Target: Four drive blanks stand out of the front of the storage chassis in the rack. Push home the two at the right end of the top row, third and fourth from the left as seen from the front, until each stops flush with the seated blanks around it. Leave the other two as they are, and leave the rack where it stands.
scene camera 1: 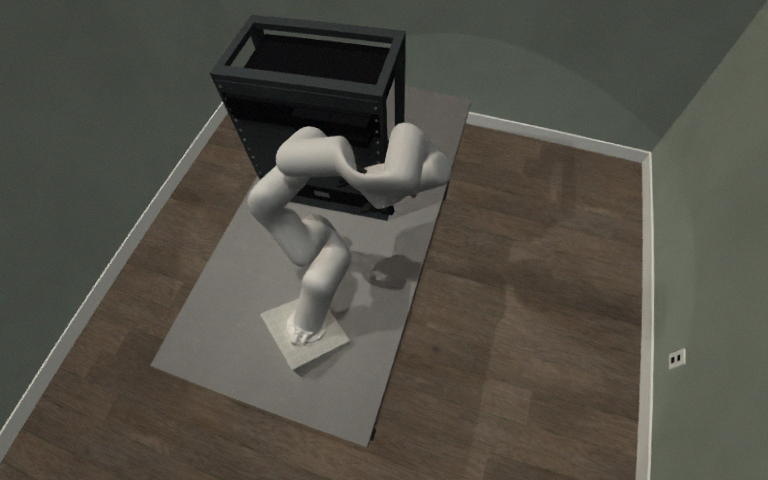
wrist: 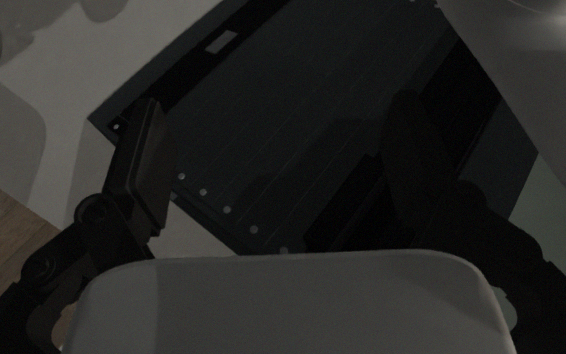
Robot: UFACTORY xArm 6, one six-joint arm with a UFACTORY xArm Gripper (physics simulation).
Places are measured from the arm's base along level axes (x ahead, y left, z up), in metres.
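Where they show: gripper, between the fingertips: (scene camera 1: 351,196) (wrist: 277,119); arm's base, origin of its link: (scene camera 1: 306,325).
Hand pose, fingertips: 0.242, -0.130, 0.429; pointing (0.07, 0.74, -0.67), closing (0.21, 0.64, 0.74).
Observation:
Things, the pixels of their top centre, and the offset from my fingertips, as dx, dy, dz. "spot": a spot on its surface instead. Level surfaces: height alone.
- rack, a spot on its surface: (wrist: 505,155) spot: +0.247, +0.225, +0.085
- dark storage chassis, a spot on its surface: (scene camera 1: 345,120) spot: +0.209, +0.070, +0.049
- black protruding block, a spot on its surface: (wrist: 345,197) spot: +0.195, +0.063, -0.024
- light label, a spot on its surface: (wrist: 221,42) spot: +0.247, +0.224, -0.391
- grey mat, height of its surface: dz -0.505
The rack (scene camera 1: 305,84) (wrist: 505,155) stands upright at the back of the mat in the scene view. The dark storage chassis (scene camera 1: 345,120) shows in its upper front, partly hidden by the arm. In the wrist view a black protruding block (wrist: 345,197) shows at lower right centre, by the right finger. The single drive blanks are too dark to tell apart, and how far each stands out cannot be read. My gripper (wrist: 277,119) is open and empty, its fingers wide apart in front of the rack. The arm mostly hides it in the scene view.
Ribbed dark panels (wrist: 270,115) cover the rack's front below the chassis. A light label (wrist: 221,42) sits near its foot. The arm's base plate (scene camera 1: 281,338) stands on the grey mat (scene camera 1: 226,316). A wall with an outlet (scene camera 1: 676,358) is at the right.

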